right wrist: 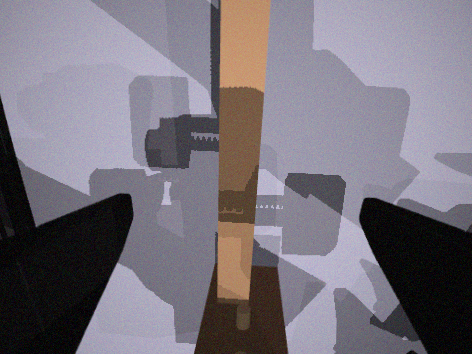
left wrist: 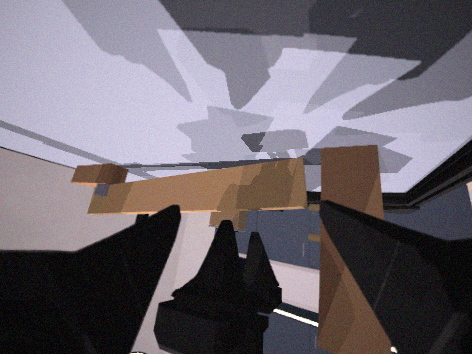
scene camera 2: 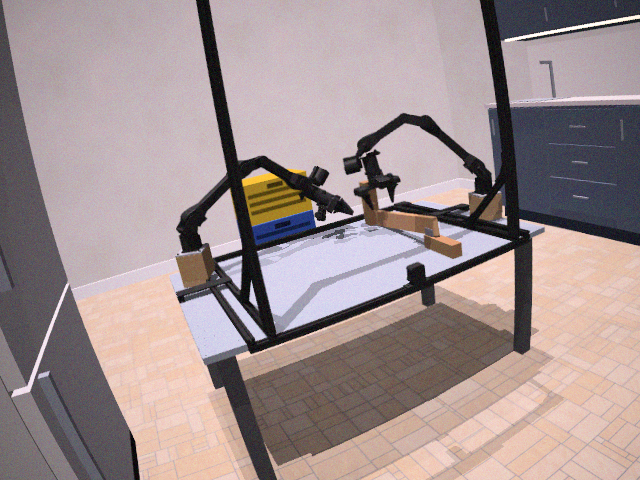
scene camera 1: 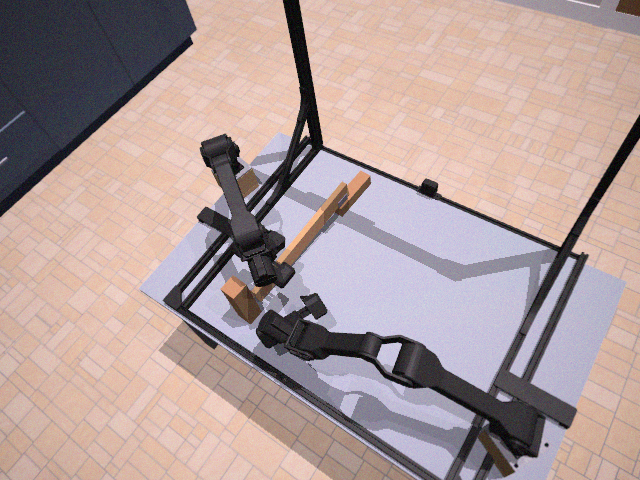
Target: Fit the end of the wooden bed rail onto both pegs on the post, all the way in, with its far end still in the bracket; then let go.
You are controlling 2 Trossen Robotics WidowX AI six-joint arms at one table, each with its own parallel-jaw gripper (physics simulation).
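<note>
The wooden rail slopes down from its far end, at the grey bracket on a wooden block, to a lower near end. A gap separates that end from the post. In the left wrist view one peg is level with the rail's upper edge, the other peg above it. My right gripper is open above the rail. My left gripper is open beside it, near the post.
A black frame edges the table, with uprights at its sides. A small black box sits on one frame bar. Both arms reach in close together near the post. Yellow and blue crates show behind the table.
</note>
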